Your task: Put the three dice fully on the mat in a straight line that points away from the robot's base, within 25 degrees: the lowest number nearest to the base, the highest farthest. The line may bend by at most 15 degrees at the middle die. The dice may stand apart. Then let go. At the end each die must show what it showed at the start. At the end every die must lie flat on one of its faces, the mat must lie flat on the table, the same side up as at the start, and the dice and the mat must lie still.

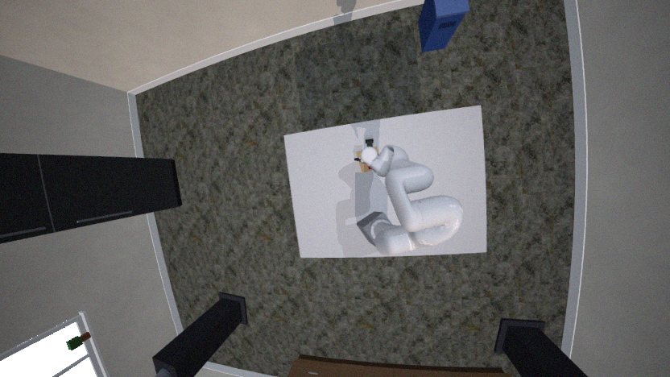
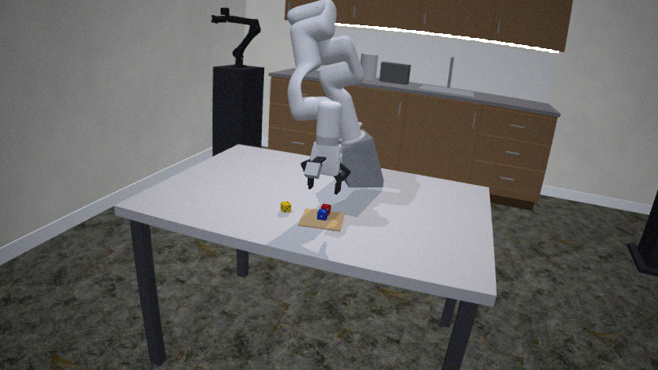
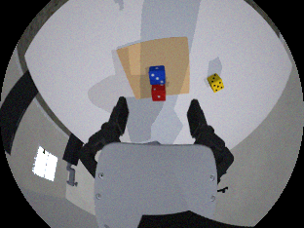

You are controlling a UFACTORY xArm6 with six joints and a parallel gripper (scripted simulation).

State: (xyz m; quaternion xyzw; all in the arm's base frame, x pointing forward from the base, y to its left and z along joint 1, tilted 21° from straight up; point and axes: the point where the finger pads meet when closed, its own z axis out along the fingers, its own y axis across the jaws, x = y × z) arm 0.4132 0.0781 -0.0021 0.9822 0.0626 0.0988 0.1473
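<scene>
Right now the yellow die is 10 mm ahead of my hand, 140 mm to the right of it and 100 mm below it. Also, from my hand: red die 50 mm behind, 10 mm to the right, 100 mm below; then blue die 100 mm below; then tan mat 110 mm below.
</scene>
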